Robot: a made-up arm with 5 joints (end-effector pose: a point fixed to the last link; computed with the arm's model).
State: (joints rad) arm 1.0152 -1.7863 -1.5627 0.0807 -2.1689
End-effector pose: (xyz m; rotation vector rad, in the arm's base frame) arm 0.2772 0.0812 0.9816 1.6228 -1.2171 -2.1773
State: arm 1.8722 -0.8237 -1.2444 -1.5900 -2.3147
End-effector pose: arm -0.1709 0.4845 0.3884 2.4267 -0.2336 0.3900
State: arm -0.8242 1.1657 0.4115 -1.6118 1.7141
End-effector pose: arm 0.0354 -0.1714 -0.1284 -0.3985 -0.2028 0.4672
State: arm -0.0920 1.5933 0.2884 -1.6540 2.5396
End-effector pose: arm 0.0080 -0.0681 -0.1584 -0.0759 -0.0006 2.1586
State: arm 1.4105 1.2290 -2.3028 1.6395 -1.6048
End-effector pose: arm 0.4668 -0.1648 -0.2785 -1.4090 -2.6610 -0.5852
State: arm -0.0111 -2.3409 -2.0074 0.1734 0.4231
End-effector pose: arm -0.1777 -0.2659 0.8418 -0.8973 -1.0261 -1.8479
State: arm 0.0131 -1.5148 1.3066 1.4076 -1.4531
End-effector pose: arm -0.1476 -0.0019 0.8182 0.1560 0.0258 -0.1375
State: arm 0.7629 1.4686 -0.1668 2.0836 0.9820
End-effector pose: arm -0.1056 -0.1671 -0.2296 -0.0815 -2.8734 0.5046
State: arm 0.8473 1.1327 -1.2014 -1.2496 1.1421
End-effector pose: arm 0.0489 -0.1049 -0.2440 -0.6696 -0.0528 3.0518
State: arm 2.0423 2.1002 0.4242 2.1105 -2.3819
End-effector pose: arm 0.0629 -0.4049 -0.0057 1.9426 0.8124 -0.2070
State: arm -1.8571 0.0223 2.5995 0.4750 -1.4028
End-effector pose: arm -0.5611 -0.4067 0.3449 2.5980 -0.4115 -0.7597
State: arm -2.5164 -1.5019 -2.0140 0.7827 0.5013
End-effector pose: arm -0.3908 0.0669 0.7787 0.5341 -0.8641 2.1253
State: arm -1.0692 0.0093 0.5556 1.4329 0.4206
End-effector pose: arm 0.2301 -0.4285 0.2352 1.2782 0.7146 -0.1323
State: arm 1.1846 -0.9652 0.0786 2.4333 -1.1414
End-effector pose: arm 0.0373 0.3929 0.5482 -1.3519 0.5720 0.1206
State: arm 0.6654 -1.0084 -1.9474 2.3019 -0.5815
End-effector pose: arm 0.6220 0.0388 0.5134 -0.3442 0.7694 -1.9603
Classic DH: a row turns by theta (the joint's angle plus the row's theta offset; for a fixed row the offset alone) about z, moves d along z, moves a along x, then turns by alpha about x. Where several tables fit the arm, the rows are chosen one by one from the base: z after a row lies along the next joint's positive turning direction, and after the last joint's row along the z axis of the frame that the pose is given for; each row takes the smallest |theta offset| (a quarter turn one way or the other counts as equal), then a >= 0, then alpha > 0; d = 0 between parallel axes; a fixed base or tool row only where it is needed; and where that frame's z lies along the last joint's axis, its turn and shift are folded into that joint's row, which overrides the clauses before.
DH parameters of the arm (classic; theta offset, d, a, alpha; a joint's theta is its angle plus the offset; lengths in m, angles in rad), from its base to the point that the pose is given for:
joint 1: 0 0.281 -0.03 -1.5708
joint 2: 1.5708 -0.188 0.111 1.5708
joint 3: 0 0.483 0.027 -1.5708
joint 4: -1.5708 0.217 0.093 1.5708
joint 5: -0.1228 0 -0.0816 0
tool (fixed): 0.1228 0.032 0 0

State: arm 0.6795 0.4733 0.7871 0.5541 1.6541
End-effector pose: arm 0.3956 0.2437 -0.0246 1.4614 0.5877 1.9775
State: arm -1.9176 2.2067 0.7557 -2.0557 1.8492
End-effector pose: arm -0.0301 0.2817 -0.0571 0.2614 0.3397 -0.7080
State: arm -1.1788 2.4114 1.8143 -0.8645 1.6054
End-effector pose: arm -0.4132 0.2717 -0.0669 0.9611 0.2983 -1.5663
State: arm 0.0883 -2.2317 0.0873 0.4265 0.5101
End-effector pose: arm -0.2643 -0.0255 0.7466 -0.3600 -1.7983 0.5213
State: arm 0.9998 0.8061 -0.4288 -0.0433 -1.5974
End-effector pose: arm 0.0422 0.2261 -0.2989 -0.8350 -0.1845 -0.3801
